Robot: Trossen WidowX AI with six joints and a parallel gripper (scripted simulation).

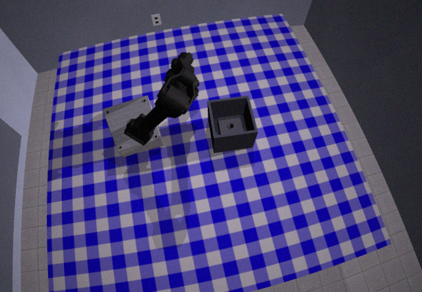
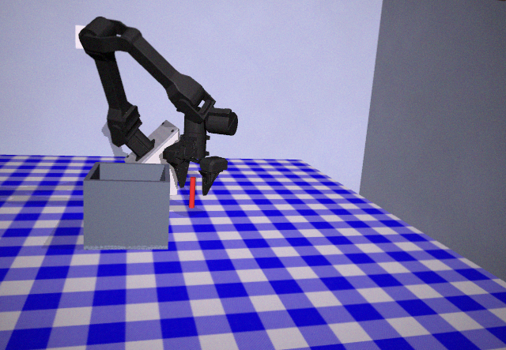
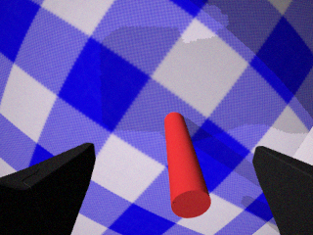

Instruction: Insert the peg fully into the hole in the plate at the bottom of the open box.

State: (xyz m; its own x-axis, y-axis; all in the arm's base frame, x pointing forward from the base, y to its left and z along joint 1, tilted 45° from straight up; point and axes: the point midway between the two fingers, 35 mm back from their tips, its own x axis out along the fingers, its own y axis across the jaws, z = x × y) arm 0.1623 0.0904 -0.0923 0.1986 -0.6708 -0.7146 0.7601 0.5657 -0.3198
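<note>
Right now my hand is 19 cm short of the grey plate, 14 cm to the left of it and 3 cm above it. The rest, counted from my hand: red peg 4 cm below.
</note>
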